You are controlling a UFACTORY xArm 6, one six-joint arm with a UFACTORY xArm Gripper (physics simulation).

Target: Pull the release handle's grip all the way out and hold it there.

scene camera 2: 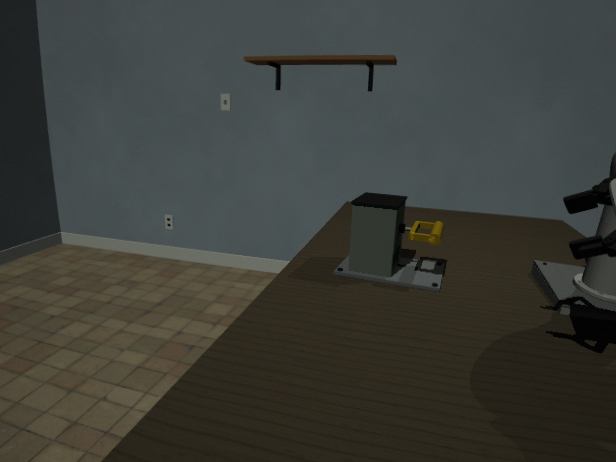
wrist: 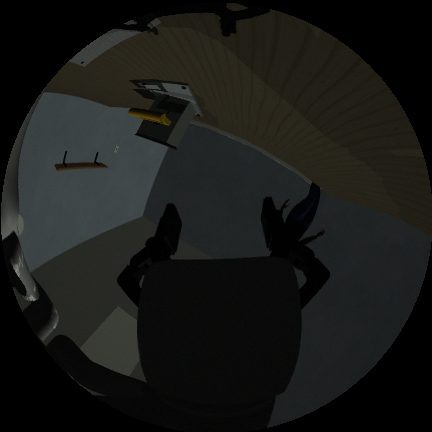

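The release handle's yellow grip (scene camera 2: 437, 232) (wrist: 148, 116) is a bar on a yellow frame. It stands out from the side of a grey box with a black top (scene camera 2: 372, 240) (wrist: 181, 125). A short bit of pale rod shows between the yellow frame and the box in the scene view. The box stands on a grey base plate (scene camera 2: 417, 279) (wrist: 176, 91). My gripper (scene camera 2: 572, 225) (wrist: 219, 209) is open and empty. In the scene view it is at the right edge, well to the right of the grip and apart from it. In the wrist view the grip is up and left of the fingers.
The handle's plate rests on a dark wooden table (scene camera 2: 350, 360) (wrist: 260, 100). A grey mounting plate (scene camera 2: 552, 280) (wrist: 102, 46) lies under the arm at the right. A wooden shelf (scene camera 2: 320, 60) (wrist: 82, 166) hangs on the wall. A person (wrist: 304, 212) shows partly behind the right finger.
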